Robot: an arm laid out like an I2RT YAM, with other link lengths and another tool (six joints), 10 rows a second.
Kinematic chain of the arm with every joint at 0, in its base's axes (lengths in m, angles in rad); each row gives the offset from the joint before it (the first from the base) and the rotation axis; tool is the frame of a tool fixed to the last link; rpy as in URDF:
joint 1: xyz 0 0 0.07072 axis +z
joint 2: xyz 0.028 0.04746 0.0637 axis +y
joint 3: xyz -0.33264 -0.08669 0 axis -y
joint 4: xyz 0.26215 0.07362 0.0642 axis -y
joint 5: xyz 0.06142 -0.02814 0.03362 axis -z
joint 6: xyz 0.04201 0 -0.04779 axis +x
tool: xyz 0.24 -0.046 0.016 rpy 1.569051 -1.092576 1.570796
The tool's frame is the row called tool.
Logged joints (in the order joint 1, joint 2, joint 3, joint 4, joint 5, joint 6), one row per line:
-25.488, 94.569, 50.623, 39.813, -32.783, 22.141
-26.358, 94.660, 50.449, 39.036, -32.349, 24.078
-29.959, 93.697, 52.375, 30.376, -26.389, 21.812
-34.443, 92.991, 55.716, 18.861, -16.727, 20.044
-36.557, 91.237, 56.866, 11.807, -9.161, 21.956
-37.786, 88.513, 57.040, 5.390, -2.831, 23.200
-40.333, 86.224, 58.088, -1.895, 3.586, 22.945
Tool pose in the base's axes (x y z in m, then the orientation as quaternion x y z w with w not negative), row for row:
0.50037, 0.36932, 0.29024, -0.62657, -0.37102, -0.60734, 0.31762
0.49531, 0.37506, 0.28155, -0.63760, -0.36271, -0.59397, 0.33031
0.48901, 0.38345, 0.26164, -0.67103, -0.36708, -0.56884, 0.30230
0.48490, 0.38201, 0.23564, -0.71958, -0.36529, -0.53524, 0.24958
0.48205, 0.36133, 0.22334, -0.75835, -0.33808, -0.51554, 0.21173
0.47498, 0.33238, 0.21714, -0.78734, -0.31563, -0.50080, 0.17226
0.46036, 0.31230, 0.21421, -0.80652, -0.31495, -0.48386, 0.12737
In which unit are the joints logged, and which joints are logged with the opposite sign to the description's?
The joints are logged in degrees. Opposite sign: joint 1.
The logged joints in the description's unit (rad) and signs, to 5 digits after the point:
0.44485, 1.65054, 0.88354, 0.69487, -0.57217, 0.38643
0.46003, 1.65213, 0.88050, 0.68131, -0.56460, 0.42024
0.52288, 1.63532, 0.91412, 0.53016, -0.46057, 0.38069
0.60114, 1.62300, 0.97243, 0.32919, -0.29194, 0.34983
0.63804, 1.59239, 0.99250, 0.20607, -0.15989, 0.38320
0.65949, 1.54484, 0.99554, 0.09407, -0.04941, 0.40492
0.70394, 1.50489, 1.01383, -0.03307, 0.06259, 0.40047

